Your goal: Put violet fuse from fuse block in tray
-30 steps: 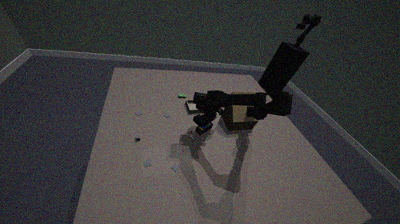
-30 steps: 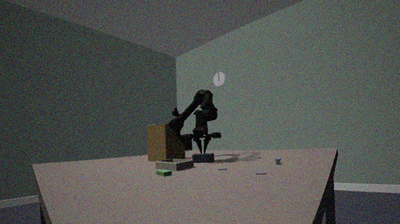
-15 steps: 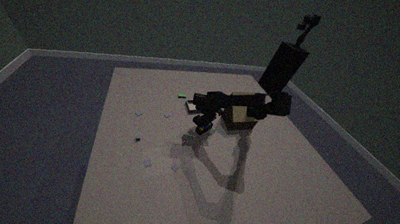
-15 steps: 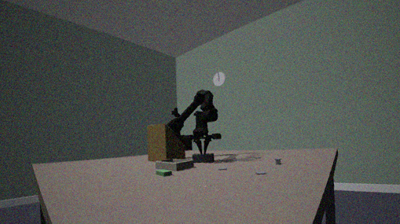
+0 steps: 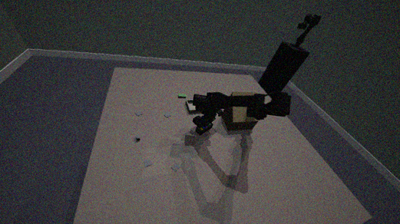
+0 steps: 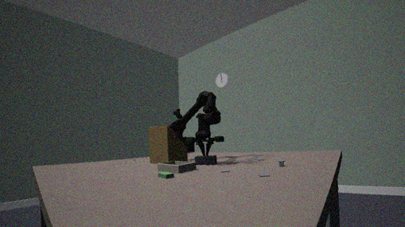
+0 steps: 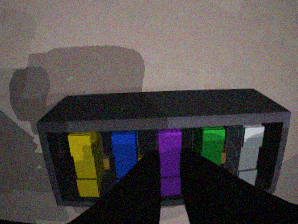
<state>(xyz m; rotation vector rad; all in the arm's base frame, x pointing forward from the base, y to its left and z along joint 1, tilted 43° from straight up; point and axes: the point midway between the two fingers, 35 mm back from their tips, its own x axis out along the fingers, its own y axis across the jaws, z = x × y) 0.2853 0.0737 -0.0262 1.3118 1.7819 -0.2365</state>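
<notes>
My gripper tip is now 190 mm to the left of the grey tray, 30 mm above it and 10 mm short of it. Also, from my gripper tip: violet fuse 10 mm below.
</notes>
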